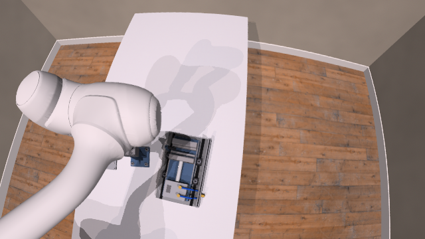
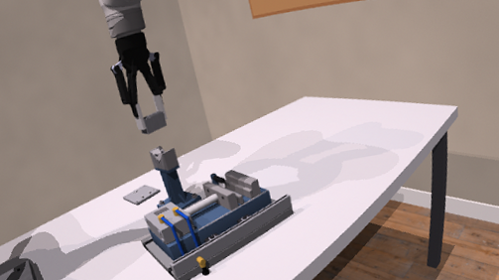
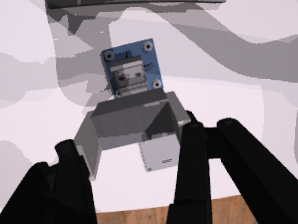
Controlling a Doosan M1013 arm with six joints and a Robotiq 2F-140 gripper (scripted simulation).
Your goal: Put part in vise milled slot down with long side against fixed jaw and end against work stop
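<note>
My gripper is now 1 cm to the right of the part and 3 cm above it. The rest, counted from my hand: blue post: 20 cm below; then moving jaw: 1 cm ahead, 21 cm to the right, 18 cm below; then cylinder rod: 5 cm behind, 20 cm to the right, 18 cm below.
</note>
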